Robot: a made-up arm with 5 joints.
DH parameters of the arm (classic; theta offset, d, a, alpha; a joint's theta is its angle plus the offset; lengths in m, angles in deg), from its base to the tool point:
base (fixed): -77.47 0 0.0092 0
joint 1: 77.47 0.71 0.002 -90
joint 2: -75.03 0 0.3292 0
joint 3: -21.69 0 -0.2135 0
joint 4: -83.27 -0.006 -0.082 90
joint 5: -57.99 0 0.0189 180
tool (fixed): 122.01 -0.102 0 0
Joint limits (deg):
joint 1: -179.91..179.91
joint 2: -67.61..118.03
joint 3: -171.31..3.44
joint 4: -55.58..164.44
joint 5: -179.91..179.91
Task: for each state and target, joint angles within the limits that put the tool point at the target. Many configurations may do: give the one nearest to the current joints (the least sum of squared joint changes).
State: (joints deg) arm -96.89 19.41 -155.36 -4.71 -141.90
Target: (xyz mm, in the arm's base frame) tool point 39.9 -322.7 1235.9
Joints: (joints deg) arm -83.23 31.11 -165.69 -24.46 -142.58
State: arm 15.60 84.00 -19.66 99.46 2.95
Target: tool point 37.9 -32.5 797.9
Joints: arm -1.68 38.19 3.44 115.42 -2.53
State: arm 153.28 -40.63 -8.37 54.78 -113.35
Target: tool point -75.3 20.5 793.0
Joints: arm 164.67 -61.16 -7.26 62.00 -115.94
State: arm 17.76 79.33 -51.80 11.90 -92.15
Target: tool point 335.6 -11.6 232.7
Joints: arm 2.15 99.03 -86.03 8.66 -93.09
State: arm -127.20 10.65 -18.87 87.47 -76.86
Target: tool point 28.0 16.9 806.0
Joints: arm -160.48 5.25 3.44 125.40 -91.12
